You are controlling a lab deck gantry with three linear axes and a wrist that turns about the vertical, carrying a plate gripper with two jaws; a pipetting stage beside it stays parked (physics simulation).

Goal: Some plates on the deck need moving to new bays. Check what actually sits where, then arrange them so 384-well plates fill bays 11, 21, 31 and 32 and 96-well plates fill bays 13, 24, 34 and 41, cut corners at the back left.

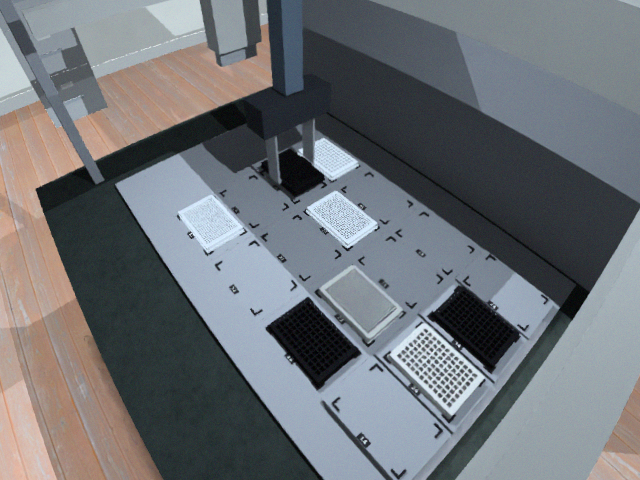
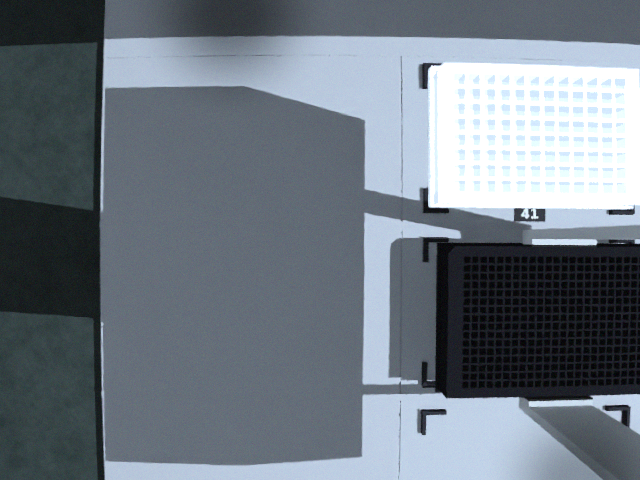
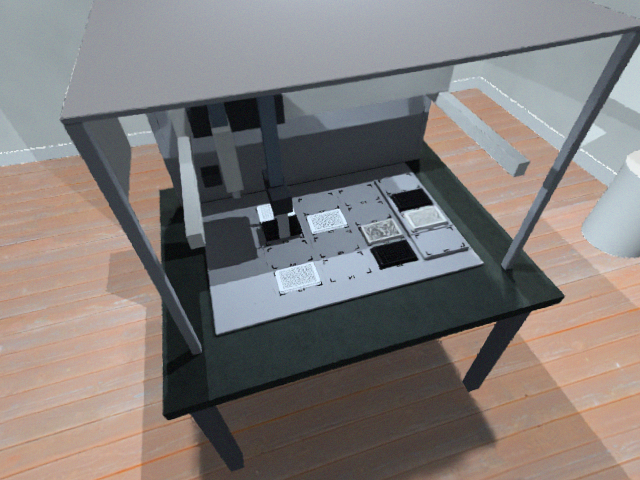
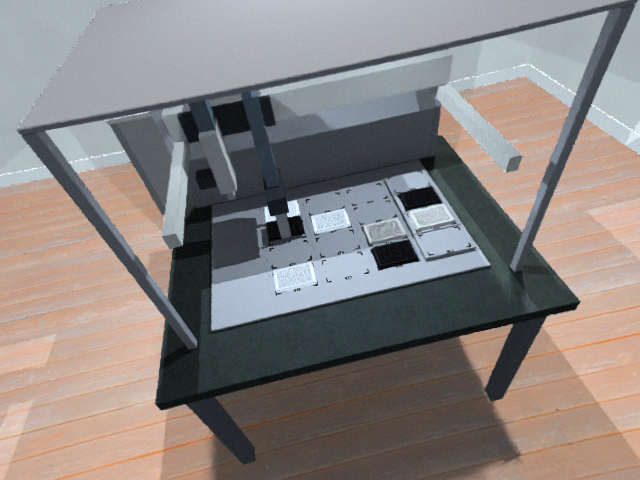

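Pixels of known places: gripper, fingertip midpoint: (image 1: 292,170) (image 2: 552,319) (image 3: 281,227) (image 4: 284,227); robot's base, link origin: (image 1: 178,216) (image 3: 281,294) (image 4: 276,293).
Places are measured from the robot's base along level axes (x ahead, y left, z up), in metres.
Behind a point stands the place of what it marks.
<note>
My gripper (image 1: 293,170) @[x 0.064, y 0.257, z 0.025 m] (image 2: 560,321) @[x 0.064, y 0.257, z 0.025 m] (image 4: 282,227) @[x 0.064, y 0.257, z 0.025 m] is shut on a black 384-well plate (image 1: 306,178) @[x 0.110, y 0.261, z 0.030 m] (image 2: 496,351) @[x 0.031, y 0.240, z 0.027 m] (image 3: 271,232) @[x 0.024, y 0.239, z 0.032 m] (image 4: 297,227) @[x 0.108, y 0.239, z 0.030 m], holding it level slightly above bay 31; its shadow falls left of it. A white 96-well plate (image 1: 334,158) @[x 0.082, y 0.370, z 0.014 m] (image 2: 542,136) @[x 0.064, y 0.363, z 0.014 m] sits behind in bay 41. White 384-well plates sit in bay 11 (image 1: 210,222) @[x 0.072, y 0.041, z 0.014 m] and bay 32 (image 1: 341,218) @[x 0.233, y 0.252, z 0.013 m]. Black 96-well plates sit in bay 13 (image 1: 312,341) @[x 0.394, y 0.041, z 0.004 m] and bay 34 (image 1: 474,326) @[x 0.557, y 0.249, z 0.029 m]. A white 96-well plate (image 1: 436,369) @[x 0.559, y 0.149, z 0.021 m] sits in bay 24. A pale grey plate (image 1: 361,302) @[x 0.397, y 0.147, z 0.014 m] sits in bay 23; its wells do not resolve.
The parked pipetting stage (image 1: 232,31) (image 4: 219,165) hangs behind and left of the gripper. Bays 12, 14, 21, 22, 33, 42, 43 and 44 hold no plate. A tall dark panel (image 1: 439,170) @[x 0.278, y 0.520, z 0.028 m] stands behind the deck. Frame posts (image 3: 563,149) @[x 0.703, y -0.099, z 0.426 m] rise at the table's front corners.
</note>
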